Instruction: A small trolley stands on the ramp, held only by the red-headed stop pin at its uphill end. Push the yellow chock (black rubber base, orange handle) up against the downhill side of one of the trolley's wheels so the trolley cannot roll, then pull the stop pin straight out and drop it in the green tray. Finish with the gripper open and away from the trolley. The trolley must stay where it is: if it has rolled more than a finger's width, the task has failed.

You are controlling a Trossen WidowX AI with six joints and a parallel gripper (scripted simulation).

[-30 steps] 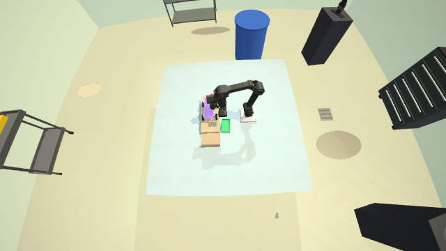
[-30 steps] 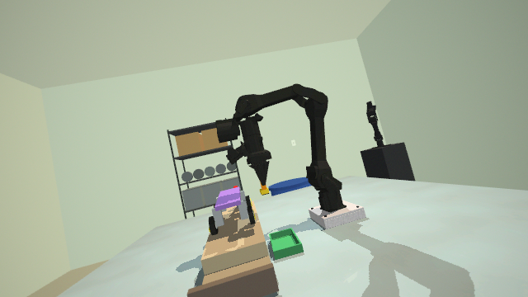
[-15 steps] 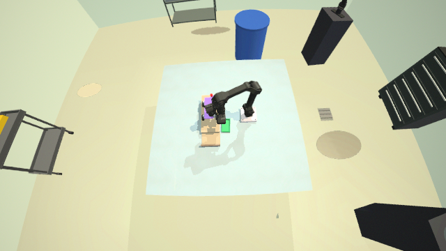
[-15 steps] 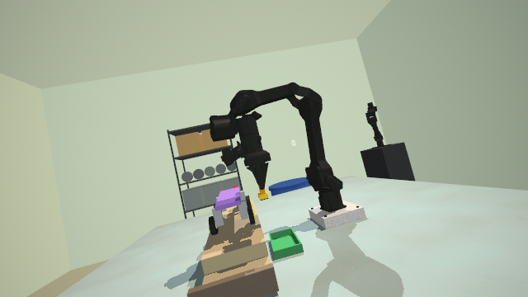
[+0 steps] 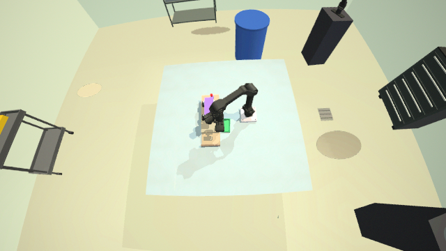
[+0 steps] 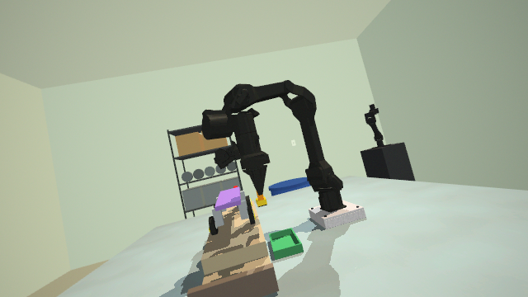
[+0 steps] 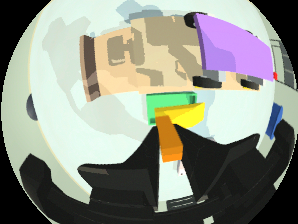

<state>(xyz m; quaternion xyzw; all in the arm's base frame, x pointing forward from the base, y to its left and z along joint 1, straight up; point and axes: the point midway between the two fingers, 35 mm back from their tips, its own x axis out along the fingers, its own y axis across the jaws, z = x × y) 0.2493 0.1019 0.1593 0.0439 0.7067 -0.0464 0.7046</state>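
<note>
My gripper tip is now 4 cm short of the red-headed stop pin, 27 cm to the left of it and 3 cm above it. From my gripper tip the other things lie so: green tray 4 cm behind, 4 cm to the right, 16 cm below; then yellow chock 2 cm to the right, 1 cm below; then trolley 7 cm ahead, 16 cm to the right, 4 cm below.
</note>
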